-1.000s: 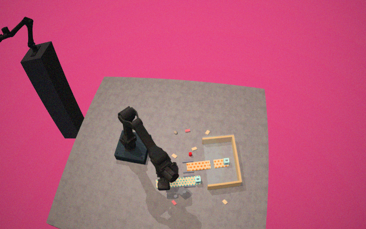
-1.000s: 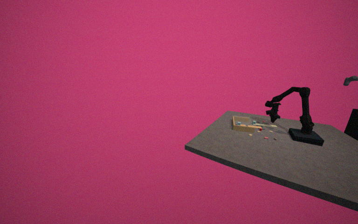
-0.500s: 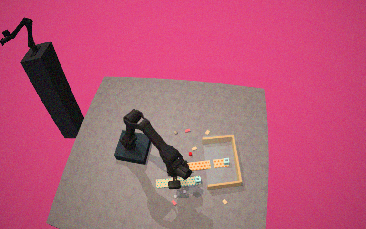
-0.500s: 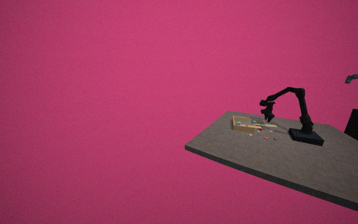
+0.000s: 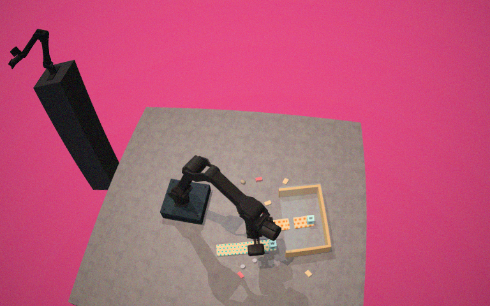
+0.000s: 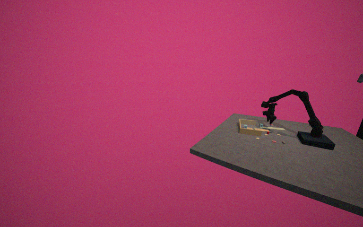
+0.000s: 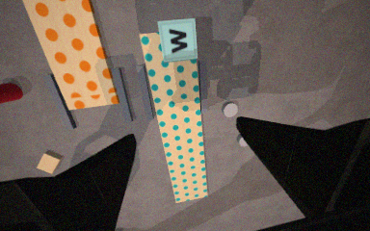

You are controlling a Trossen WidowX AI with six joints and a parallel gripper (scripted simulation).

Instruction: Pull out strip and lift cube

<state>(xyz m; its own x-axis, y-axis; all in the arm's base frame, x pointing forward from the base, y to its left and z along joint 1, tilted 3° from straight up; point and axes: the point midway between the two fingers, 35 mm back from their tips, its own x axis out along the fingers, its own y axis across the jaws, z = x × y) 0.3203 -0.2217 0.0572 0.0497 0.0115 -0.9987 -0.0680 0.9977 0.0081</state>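
Right now the strip is 8 cm ahead of my gripper tip, 10 cm to the left of it and 6 cm below it.
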